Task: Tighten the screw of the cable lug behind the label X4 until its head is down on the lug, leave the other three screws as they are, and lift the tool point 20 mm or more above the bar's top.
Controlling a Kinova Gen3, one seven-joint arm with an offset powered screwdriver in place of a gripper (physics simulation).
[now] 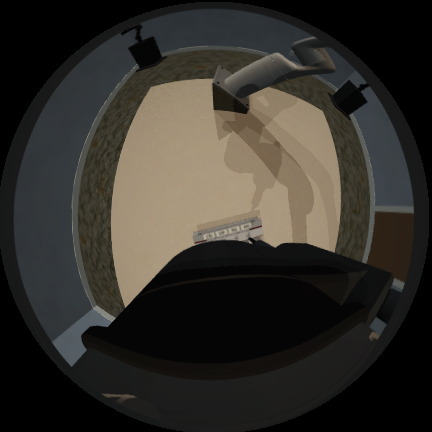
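Where they show: hand, its tool point: [249, 238]; arm's base, origin of its link: [234, 87].
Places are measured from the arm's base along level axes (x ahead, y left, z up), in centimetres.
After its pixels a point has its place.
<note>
A grey terminal bar [198, 237] {x 48.7, y -0.2, z -3.4 cm} lies slightly slanted on the table, just beyond the dark tool housing. Several white labels [234, 230] {x 45.0, y 8.1, z -3.3 cm} run along it; their print is too small to read, so I cannot tell which is X4. Small dark marks show on the near side of the two right-hand labels; the lugs and screws there are too small to make out. My gripper [252, 240] {x 45.7, y 11.4, z -0.6 cm}, a powered screwdriver without fingers, shows a thin dark tip at the near edge of the bar, by the rightmost label. Whether the tip touches a screw is hidden. The housing covers part of the bar's near side.
The tan table top [165, 165] {x 30.9, y -15.5, z -7.6 cm} carries the arm's shadows. The arm's grey base link [260, 75] {x 3.8, y 6.5, z 9.6 cm} rises from a dark mounting block [227, 100] {x 5.8, y -1.3, z -2.2 cm} at the far edge. Two black stands [145, 52] [349, 97] stand beyond the table. A brown panel [395, 240] is at the right.
</note>
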